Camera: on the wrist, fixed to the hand. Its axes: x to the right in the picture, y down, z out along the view.
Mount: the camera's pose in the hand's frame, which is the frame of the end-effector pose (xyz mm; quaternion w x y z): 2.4 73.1 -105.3 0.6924 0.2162 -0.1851 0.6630
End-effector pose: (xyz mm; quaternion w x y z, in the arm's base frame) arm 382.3 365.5 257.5 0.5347 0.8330 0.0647 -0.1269
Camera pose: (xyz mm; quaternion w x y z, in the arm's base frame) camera 417.4 430.3 362.4 0.2862 0.7118 -0.6339 0.0985
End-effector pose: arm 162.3 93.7 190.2 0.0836 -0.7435 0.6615 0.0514
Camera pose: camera 86.5 63.0 288.9 0.3070 -0.0486 0.9466 0.0856
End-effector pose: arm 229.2 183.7 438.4 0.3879 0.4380 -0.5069 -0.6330
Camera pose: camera 331.7 136.1 499.0 0.4998 -0.0661 -0.8501 -0.1526
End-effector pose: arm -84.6 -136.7 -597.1 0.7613 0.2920 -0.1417 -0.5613
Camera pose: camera 29.9 -94.3 -636.4 0.8099 0.1689 -0.5540 0.0927
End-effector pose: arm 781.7 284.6 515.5 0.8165 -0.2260 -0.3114 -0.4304
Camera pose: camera 877.5 254.7 435.7 0.8419 -0.2661 -0.3100 0.3525
